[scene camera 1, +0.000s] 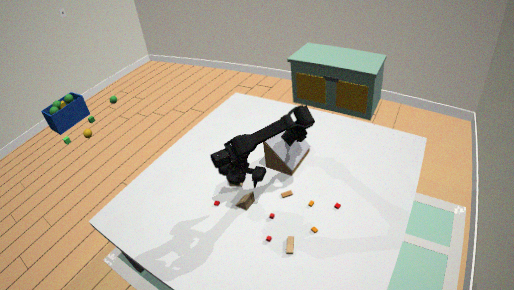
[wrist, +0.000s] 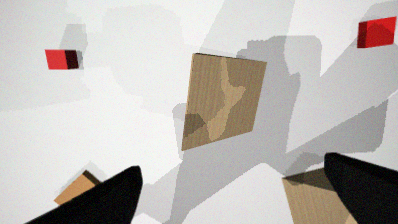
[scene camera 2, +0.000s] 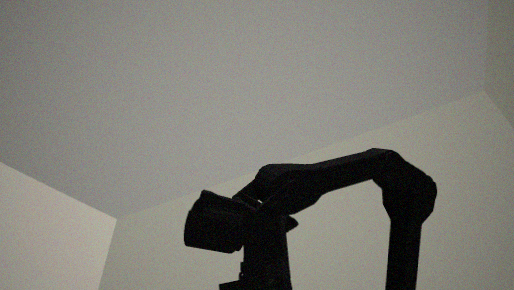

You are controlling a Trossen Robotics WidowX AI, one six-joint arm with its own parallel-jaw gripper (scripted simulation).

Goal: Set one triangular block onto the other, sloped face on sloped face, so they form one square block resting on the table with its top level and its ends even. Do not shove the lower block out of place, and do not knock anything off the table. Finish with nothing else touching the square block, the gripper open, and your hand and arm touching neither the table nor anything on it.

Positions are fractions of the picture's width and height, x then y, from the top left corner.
Scene:
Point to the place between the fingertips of my gripper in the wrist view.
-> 0.58, 0.75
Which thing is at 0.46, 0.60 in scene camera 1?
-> My gripper.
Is my gripper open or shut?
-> Open.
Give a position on a wooden triangular block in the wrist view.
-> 0.56, 0.42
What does my gripper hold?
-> Nothing.

